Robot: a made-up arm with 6 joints. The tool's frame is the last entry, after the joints. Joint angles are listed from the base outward. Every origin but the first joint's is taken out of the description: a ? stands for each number. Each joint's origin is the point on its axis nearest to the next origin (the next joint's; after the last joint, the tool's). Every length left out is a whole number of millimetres.
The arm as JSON. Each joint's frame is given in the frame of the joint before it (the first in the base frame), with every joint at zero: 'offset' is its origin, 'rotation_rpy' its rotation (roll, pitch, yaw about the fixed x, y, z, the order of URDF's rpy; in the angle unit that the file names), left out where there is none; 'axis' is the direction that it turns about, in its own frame. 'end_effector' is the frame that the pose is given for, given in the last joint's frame.
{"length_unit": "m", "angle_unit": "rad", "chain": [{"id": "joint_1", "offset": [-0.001, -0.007, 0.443], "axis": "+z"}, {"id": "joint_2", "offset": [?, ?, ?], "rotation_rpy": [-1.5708, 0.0, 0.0], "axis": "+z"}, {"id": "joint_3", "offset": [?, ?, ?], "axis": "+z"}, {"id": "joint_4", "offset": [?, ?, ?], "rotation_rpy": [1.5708, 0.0, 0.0], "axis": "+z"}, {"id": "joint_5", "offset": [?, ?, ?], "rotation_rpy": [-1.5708, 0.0, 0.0], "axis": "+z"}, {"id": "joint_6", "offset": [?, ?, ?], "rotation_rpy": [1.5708, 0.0, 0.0], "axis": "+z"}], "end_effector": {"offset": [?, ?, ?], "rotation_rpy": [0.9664, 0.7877, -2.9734]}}
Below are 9 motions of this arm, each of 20 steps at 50 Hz.
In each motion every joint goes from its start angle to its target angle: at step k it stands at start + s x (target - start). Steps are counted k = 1, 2, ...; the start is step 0. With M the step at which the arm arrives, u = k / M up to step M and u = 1 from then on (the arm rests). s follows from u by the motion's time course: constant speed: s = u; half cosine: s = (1 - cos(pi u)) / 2; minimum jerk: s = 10 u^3 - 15 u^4 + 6 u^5.
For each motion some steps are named. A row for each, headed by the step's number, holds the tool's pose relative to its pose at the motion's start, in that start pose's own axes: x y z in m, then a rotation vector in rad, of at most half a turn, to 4 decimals.
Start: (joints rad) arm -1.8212 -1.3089 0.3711 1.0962 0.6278 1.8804
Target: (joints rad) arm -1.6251 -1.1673 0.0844 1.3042 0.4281 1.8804
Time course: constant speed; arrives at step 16
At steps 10, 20:
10: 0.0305 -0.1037 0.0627 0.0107 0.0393 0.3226
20: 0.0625 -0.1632 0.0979 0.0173 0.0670 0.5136

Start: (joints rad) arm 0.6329 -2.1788 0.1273 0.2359 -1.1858 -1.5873
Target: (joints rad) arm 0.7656 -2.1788 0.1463 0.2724 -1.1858 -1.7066
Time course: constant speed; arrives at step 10
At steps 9, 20:
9: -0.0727 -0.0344 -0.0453 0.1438 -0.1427 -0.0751
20: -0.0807 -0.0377 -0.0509 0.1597 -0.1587 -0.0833

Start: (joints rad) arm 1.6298 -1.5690 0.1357 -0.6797 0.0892 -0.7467
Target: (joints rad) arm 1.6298 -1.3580 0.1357 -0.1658 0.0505 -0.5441
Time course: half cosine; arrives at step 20
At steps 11, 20:
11: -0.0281 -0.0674 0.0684 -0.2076 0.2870 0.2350
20: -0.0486 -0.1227 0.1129 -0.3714 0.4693 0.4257

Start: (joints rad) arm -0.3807 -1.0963 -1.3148 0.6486 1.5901 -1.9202
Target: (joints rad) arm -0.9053 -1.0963 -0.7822 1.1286 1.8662 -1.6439
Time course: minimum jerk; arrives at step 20
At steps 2, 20:
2: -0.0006 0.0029 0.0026 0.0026 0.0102 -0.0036
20: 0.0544 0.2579 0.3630 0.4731 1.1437 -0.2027

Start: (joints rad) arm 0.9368 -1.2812 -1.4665 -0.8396 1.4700 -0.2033
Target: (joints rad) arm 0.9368 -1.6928 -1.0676 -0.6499 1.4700 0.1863
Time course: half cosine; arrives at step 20
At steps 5, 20:
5: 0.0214 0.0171 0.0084 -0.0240 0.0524 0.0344
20: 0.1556 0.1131 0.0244 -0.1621 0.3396 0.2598

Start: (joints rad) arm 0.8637 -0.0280 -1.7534 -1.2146 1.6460 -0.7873
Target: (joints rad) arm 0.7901 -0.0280 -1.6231 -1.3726 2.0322 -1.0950
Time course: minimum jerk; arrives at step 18
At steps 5, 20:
5: -0.0028 -0.0076 0.0076 0.0506 -0.0568 0.0239
20: -0.0176 -0.0624 0.0450 0.3689 -0.3837 0.1966

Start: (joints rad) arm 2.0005 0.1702 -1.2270 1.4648 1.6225 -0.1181
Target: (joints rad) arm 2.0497 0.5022 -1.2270 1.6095 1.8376 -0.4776
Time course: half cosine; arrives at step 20
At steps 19, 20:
19: -0.1400 -0.0061 -0.1945 0.2112 0.0238 0.2030
20: -0.1410 -0.0064 -0.1956 0.2129 0.0244 0.2040

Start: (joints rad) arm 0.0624 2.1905 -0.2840 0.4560 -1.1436 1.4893
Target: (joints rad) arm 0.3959 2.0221 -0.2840 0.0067 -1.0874 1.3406
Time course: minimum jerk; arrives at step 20
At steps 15, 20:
15: -0.2147 -0.2344 -0.1544 0.0439 -0.3446 0.4530
20: -0.2333 -0.2680 -0.1690 0.0581 -0.3745 0.5079

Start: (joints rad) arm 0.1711 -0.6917 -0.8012 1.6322 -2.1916 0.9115
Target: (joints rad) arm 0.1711 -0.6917 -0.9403 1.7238 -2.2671 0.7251
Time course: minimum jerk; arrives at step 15
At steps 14, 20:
14: -0.0179 -0.0350 0.0104 0.0682 -0.0046 -0.2024
20: -0.0179 -0.0351 0.0104 0.0684 -0.0046 -0.2030

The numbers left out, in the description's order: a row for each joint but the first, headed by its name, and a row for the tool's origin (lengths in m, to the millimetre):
joint_2: 0.013 0.022 0.0
joint_3: -0.009 -0.453 0.0
joint_4: 0.021 -0.43 0.0
joint_5: -0.024 0.025 0.0
joint_6: -0.025 -0.127 0.0
tool: -0.016 0.015 0.0

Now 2 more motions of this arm.
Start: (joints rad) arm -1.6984 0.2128 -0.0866 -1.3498 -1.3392 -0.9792
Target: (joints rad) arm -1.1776 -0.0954 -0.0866 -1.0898 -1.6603 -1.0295
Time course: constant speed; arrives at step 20
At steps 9, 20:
9: -0.1007 0.0459 -0.1478 -0.2098 -0.3617 -0.0827
20: -0.1398 0.0387 -0.3607 -0.3856 -0.8400 -0.1744

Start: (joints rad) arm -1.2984 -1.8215 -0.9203 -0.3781 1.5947 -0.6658
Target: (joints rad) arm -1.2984 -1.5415 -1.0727 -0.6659 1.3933 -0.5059
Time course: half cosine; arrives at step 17
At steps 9, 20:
9: -0.0773 -0.0010 0.0388 -0.1500 -0.0788 -0.0227
20: -0.1394 -0.0111 0.0663 -0.2588 -0.1474 -0.0618

